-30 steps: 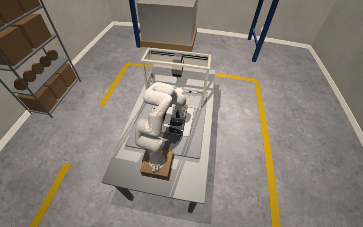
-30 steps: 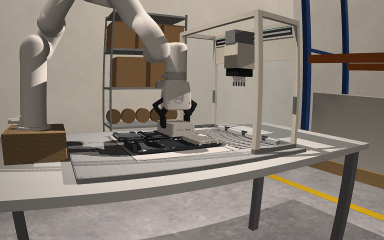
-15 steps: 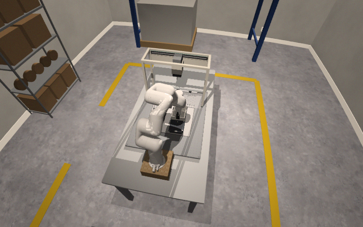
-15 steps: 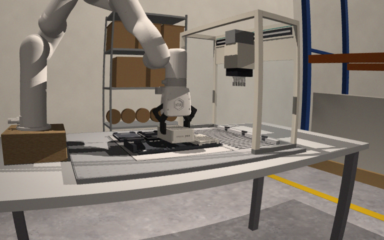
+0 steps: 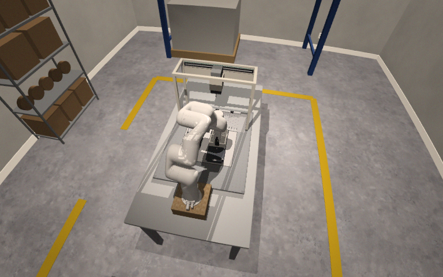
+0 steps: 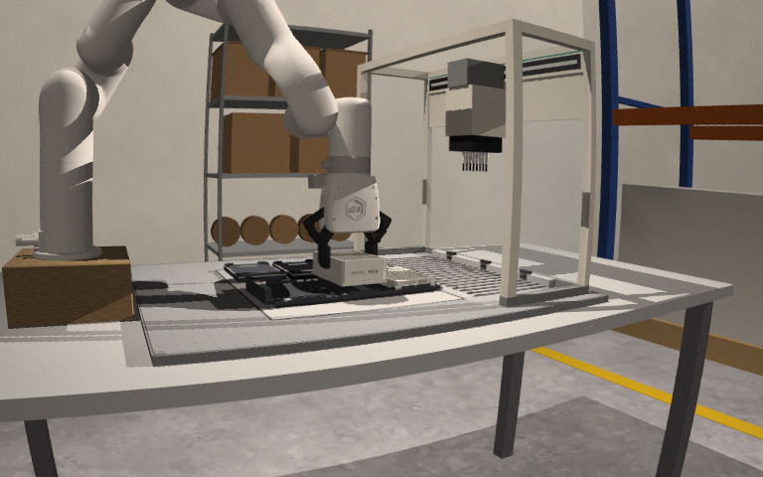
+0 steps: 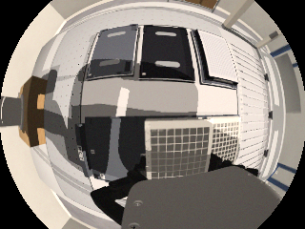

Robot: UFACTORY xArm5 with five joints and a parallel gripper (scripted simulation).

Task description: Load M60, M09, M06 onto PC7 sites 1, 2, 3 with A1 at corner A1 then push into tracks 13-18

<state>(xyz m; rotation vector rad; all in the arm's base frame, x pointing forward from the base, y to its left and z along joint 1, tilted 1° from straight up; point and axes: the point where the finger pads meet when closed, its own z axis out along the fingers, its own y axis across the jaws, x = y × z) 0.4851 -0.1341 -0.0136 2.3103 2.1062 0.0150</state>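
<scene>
Now: the carrier PC7 4 cm below my hand and 1 cm behind it. From my hand the other things lie so: plate nest S2 (20 cm to the left, 5 cm below, 1 cm ahead); then dark nest S1 (22 cm to the left, 9 cm behind, 5 cm below); then 96-well plate M06 (10 cm ahead, 4 cm below, 1 cm to the right).
</scene>
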